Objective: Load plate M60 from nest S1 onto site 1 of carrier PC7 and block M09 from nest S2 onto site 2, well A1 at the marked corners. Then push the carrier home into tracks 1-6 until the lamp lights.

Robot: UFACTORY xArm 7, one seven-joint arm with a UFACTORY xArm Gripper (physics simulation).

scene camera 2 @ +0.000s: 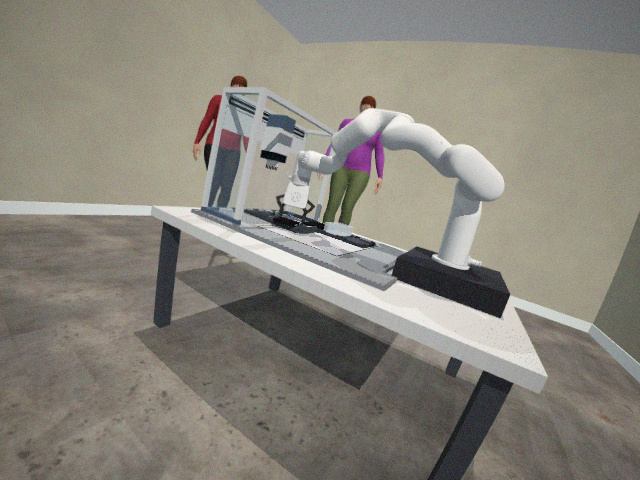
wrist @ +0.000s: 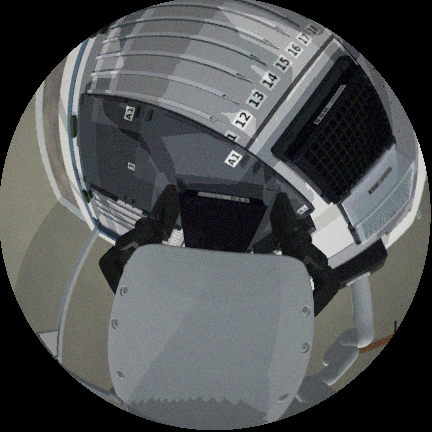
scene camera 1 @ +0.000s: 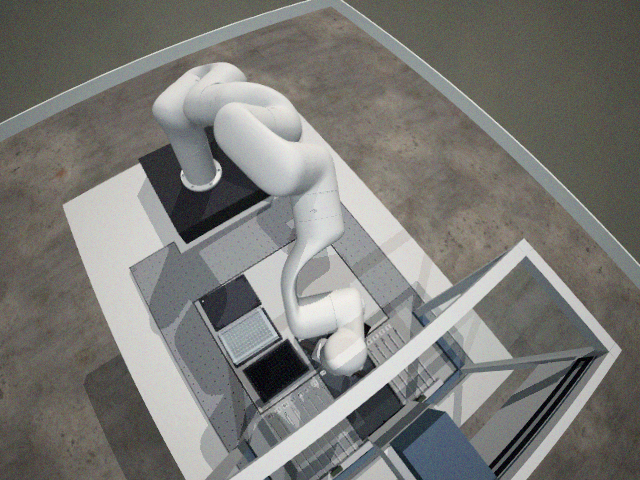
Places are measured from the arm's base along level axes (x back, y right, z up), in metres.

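Pixels of known places: gripper, fingertip midpoint: (scene camera 2: 291,219) (wrist: 225,199); arm's base, origin of the base link: (scene camera 2: 450,263) (wrist: 357,277) (scene camera 1: 201,174).
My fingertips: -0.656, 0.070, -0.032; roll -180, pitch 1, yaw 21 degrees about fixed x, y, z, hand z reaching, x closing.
Ahead of a thing's pixels: the offset from my fingertips to its top centre, as dx, dy, dz. "pt": to the spot under its first point. Level surfaces: height alone.
In the wrist view my gripper (wrist: 225,199) is open. A dark plate @(+0.016, -0.064, +0.008) (wrist: 220,223) lies flat between the spread fingers, with its label strip at the far edge. It rests on the near end of the dark grey carrier @(-0.049, -0.017, +0.002) (wrist: 112,160) (scene camera 1: 372,411), beside an A1 corner mark @(pt -0.007, +0.033, -0.014) (wrist: 233,158). A second A1 mark @(pt -0.110, +0.049, -0.011) (wrist: 128,113) sits further along the carrier. The black gridded block @(+0.076, +0.117, -0.002) (wrist: 336,132) (scene camera 1: 275,369) sits in its nest to the right. In scene camera 2 the gripper (scene camera 2: 294,209) hangs low over the deck. In scene camera 1 the wrist hides the fingers.
A pale well plate @(+0.186, +0.114, +0.026) (wrist: 382,207) (scene camera 1: 248,335) lies beside the block. Numbered tracks @(pt -0.011, +0.091, -0.028) (wrist: 257,96) run under the white frame enclosure (scene camera 1: 465,299) (scene camera 2: 249,150), which holds a blue-grey head @(pt -0.153, +0.025, +0.432) (scene camera 1: 439,449). Two people (scene camera 2: 219,124) (scene camera 2: 359,160) stand behind the table @(dz -0.041) (scene camera 2: 465,330).
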